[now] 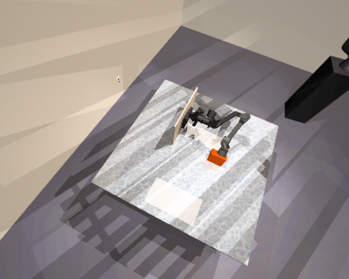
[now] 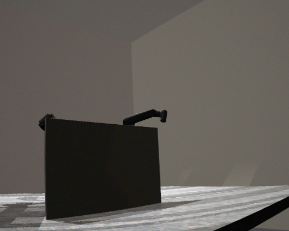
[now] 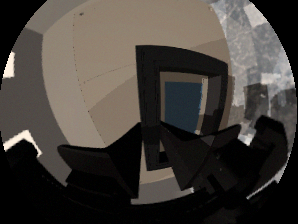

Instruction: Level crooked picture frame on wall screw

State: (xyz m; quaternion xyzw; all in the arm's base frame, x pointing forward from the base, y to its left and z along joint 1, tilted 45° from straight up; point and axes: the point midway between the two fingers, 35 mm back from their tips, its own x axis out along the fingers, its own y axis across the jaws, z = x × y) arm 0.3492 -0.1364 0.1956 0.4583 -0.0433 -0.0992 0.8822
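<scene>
My gripper tip is now 50 mm above the picture frame and 10 mm to the right of it. From my gripper tip the other things lie so: wall panel 60 mm below, 10 mm ahead.
</scene>
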